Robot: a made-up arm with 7 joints.
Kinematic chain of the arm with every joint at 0, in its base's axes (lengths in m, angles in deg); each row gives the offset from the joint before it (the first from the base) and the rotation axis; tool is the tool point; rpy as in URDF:
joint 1: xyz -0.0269 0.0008 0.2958 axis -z
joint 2: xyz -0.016 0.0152 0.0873 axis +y
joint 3: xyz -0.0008 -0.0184 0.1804 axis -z
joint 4: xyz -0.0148 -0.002 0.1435 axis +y
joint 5: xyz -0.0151 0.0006 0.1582 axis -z
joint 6: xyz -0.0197 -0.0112 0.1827 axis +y
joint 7: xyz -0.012 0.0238 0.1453 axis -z
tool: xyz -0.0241 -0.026 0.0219 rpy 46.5 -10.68 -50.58
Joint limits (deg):
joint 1: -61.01..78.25
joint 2: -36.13..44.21
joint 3: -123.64..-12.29
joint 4: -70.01..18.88
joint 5: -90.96..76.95
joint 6: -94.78..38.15
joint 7: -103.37..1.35
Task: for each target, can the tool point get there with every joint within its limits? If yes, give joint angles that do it. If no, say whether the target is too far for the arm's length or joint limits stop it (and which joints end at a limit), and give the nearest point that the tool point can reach.
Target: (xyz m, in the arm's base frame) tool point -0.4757 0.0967 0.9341
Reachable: yes | joints 50.87 -29.99 -48.01 -22.12 -67.79 -81.09 -86.75
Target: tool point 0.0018 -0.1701 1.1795
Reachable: yes | joints 43.29 20.12 -29.97 -3.28 -3.80 -34.28 -80.65
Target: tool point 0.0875 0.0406 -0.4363
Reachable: no: joint limits stop it (at a limit: joint 2, joint 3, joint 4, joint 7) | nearest point 0.3885 0.1453 0.3777 | short by 0.874 m
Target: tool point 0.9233 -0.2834 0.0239
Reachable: no: too far | nearest point 0.5699 -0.1777 0.4137 | short by 0.537 m
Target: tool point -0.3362 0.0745 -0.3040
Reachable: no: joint limits stop it (at a limit: joint 2, joint 3, joint 4, joint 7) | nearest point -0.5057 0.1149 0.3463 | short by 0.673 m
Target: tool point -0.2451 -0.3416 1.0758
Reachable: yes | joints -15.71 -25.54 -90.53 -33.13 25.69 21.72 -73.67
